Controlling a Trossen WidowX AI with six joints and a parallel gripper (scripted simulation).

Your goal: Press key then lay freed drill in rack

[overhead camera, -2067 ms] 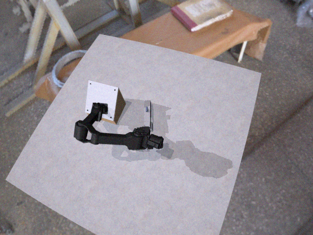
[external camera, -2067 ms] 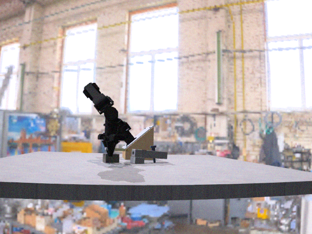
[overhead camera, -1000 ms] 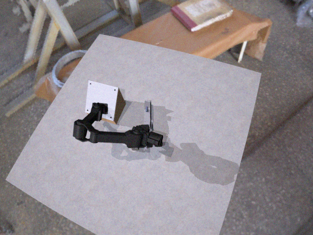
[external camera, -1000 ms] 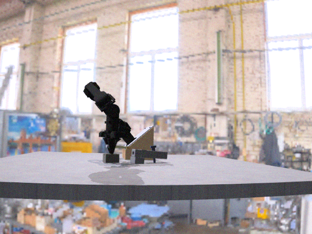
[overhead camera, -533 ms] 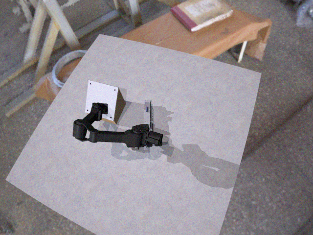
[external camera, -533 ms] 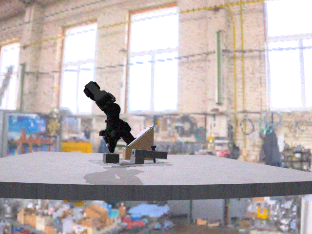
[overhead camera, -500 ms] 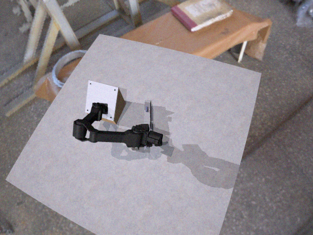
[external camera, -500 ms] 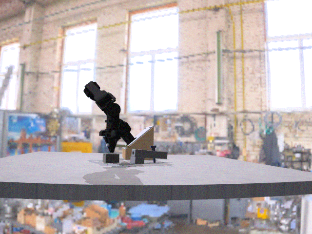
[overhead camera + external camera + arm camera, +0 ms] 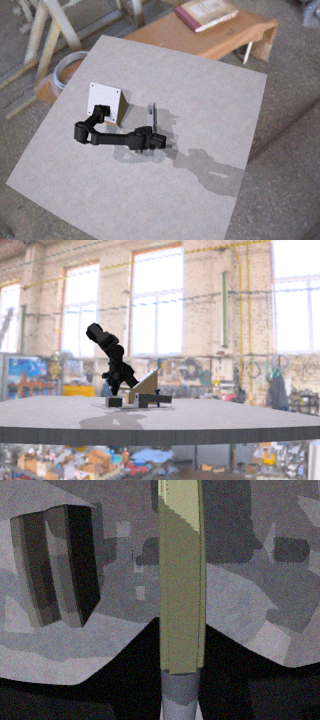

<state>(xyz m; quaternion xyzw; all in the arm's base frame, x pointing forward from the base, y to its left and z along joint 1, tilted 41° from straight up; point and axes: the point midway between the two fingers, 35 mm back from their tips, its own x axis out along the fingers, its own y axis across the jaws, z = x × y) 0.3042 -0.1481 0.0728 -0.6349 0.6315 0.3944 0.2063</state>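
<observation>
Right now my gripper tip is 7 cm past the rack, 1 cm to the right of it and 4 cm above it. Also, from my gripper tip: drill (1 cm behind, 4 cm to the left, 3 cm above); then blue key (5 cm behind, 21 cm to the left).
</observation>
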